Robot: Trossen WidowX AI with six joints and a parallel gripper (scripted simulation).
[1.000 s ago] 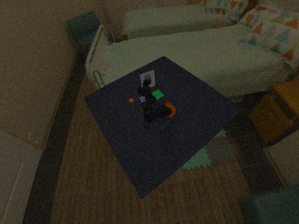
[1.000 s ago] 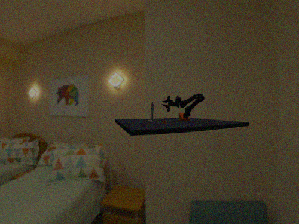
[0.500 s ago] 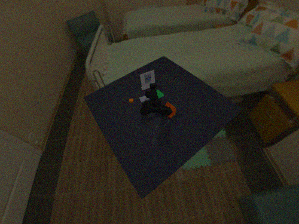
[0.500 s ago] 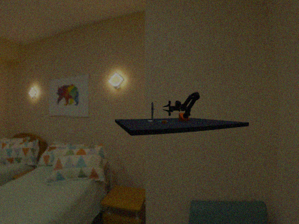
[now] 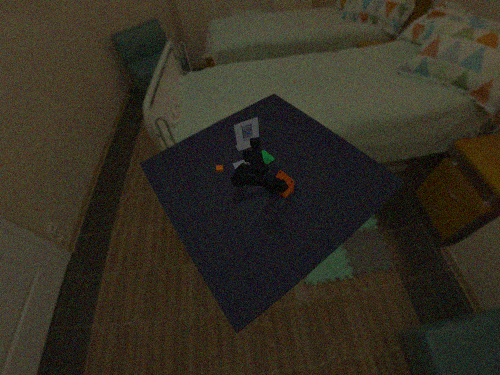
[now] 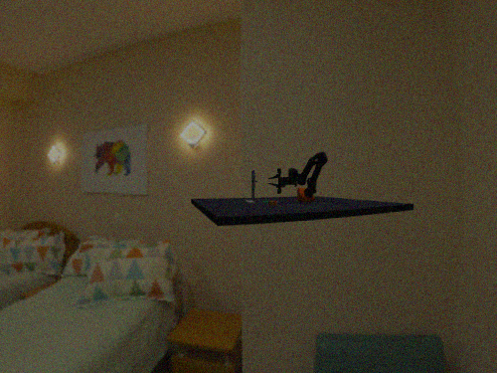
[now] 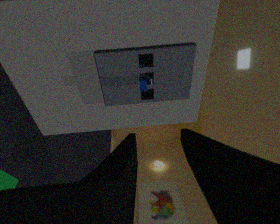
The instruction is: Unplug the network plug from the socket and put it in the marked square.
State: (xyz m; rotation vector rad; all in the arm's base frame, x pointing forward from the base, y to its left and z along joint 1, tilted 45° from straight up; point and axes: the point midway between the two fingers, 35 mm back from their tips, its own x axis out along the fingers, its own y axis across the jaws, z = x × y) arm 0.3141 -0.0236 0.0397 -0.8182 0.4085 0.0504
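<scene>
Now: gripper tip 100 mm short of the network plug and 10 mm to the left of it. Round my gripper tip: green marked square 40 mm behind, 40 mm to the right, 160 mm below; then orange block 30 mm ahead, 260 mm to the left, 150 mm below; then upright panel 120 mm ahead, 10 mm to the right, 60 mm below.
</scene>
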